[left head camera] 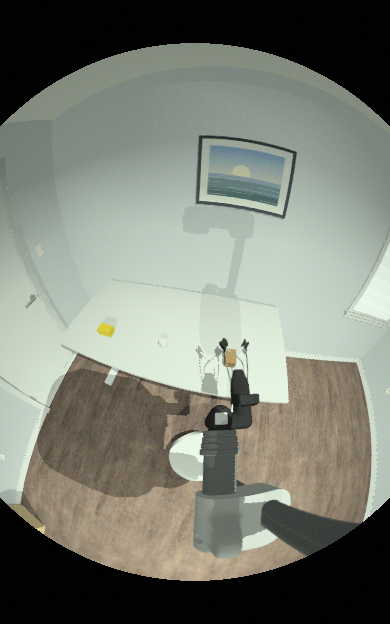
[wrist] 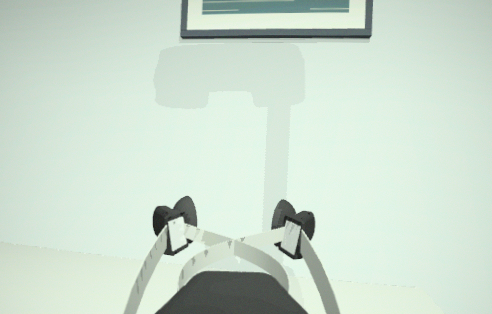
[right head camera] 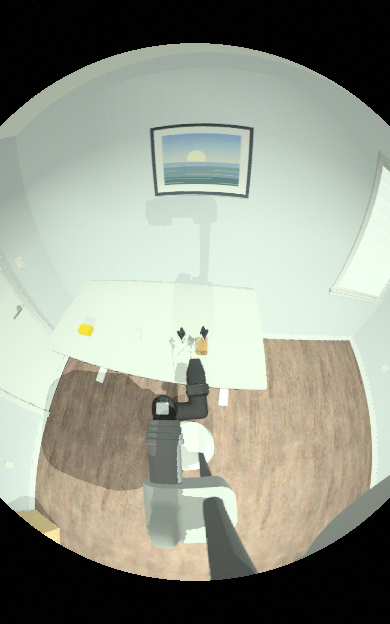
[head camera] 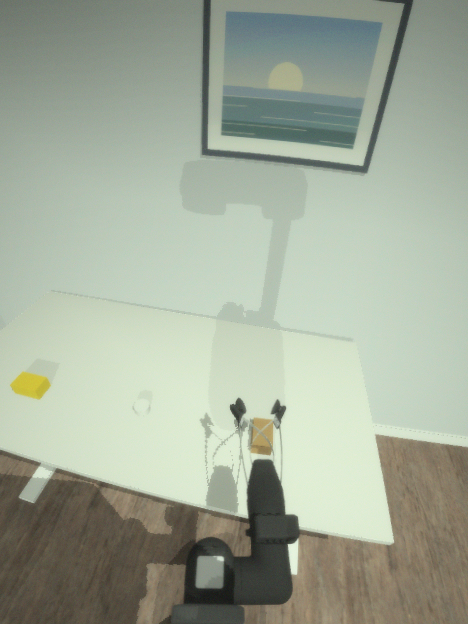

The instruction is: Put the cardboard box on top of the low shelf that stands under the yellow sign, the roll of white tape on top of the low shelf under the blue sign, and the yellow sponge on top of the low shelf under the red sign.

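Places are measured from the robot's base along level axes (x ahead, y left, z up), in millimetres.
Where they show: gripper, between the fingertips: [left head camera: 233, 338] [wrist: 234, 216] [right head camera: 191, 327] [head camera: 257, 400]; robot's base, origin of its link: [left head camera: 195, 454] [right head camera: 187, 444].
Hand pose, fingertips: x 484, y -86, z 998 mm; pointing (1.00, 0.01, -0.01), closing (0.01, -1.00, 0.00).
Observation:
Each offset is from my fingertips to the top centre of the thing. Level surfaces: height alone.
The cardboard box @[75 mm ahead, 51 mm right, 256 mm down] [head camera: 261, 445] [left head camera: 230, 358] [right head camera: 201, 346] rests on the right part of the white table @[306 mm down] [head camera: 332, 478] [left head camera: 270, 382] [right head camera: 242, 367]. The roll of white tape @[167 mm ahead, 332 mm left, 282 mm down] [head camera: 134, 407] [left head camera: 159, 342] is near the table's middle, faint against the white top. The yellow sponge @[216 mm ahead, 732 mm left, 261 mm down] [head camera: 30, 385] [left head camera: 105, 330] [right head camera: 85, 330] lies at the left. My gripper [head camera: 258, 411] [left head camera: 234, 344] [right head camera: 192, 333] [wrist: 234, 216] is open and empty, raised above the tabletop and pointing level at the wall. In the head view its straps cross over the box. The coloured signs do not show.
A tan piece of furniture [left head camera: 27, 518] [right head camera: 41, 524] shows partly at the lower left; which shelf it is, I cannot tell. A framed picture [head camera: 292, 120] [wrist: 276, 34] hangs on the wall behind the table. A door is at the left and a window at the right.

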